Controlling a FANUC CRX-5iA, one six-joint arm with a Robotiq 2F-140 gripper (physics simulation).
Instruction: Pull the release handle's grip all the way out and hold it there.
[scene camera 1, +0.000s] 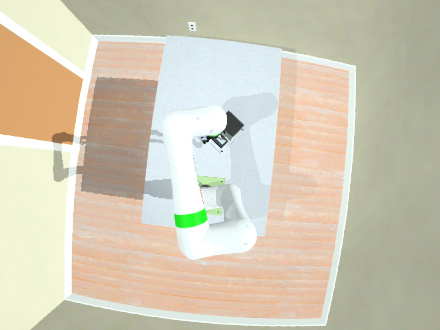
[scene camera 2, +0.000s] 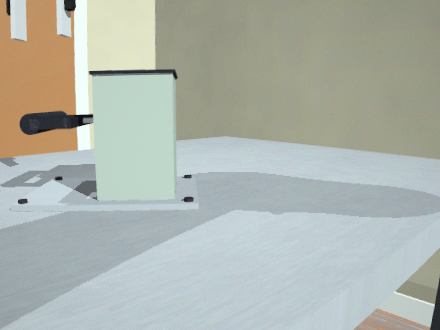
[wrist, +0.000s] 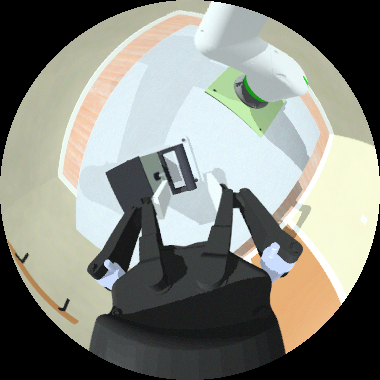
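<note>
The release handle's housing (scene camera 1: 234, 125) (scene camera 2: 135, 135) (wrist: 131, 181) is a pale green upright box with a dark lid, on a light base plate with dark bolts. Its grip (scene camera 2: 44, 122) (wrist: 187, 167) is a dark rectangular frame with a thick outer bar. It stands out from the housing on a short rod, with a gap between them. My gripper (scene camera 2: 41, 37) (wrist: 187, 184) is open and empty, with pale fingertips apart. In the scene camera 2 view the fingertips are higher than the grip and not touching it. In the scene camera 1 view the arm partly hides the gripper.
The housing's base plate (scene camera 2: 187, 205) lies on the grey-white table (scene camera 1: 200, 65) (scene camera 2: 280, 260). My arm (scene camera 1: 182, 170) (wrist: 230, 35) reaches over the table from its green mounting plate (scene camera 1: 215, 180) (wrist: 225, 85). Walls stand beyond the table.
</note>
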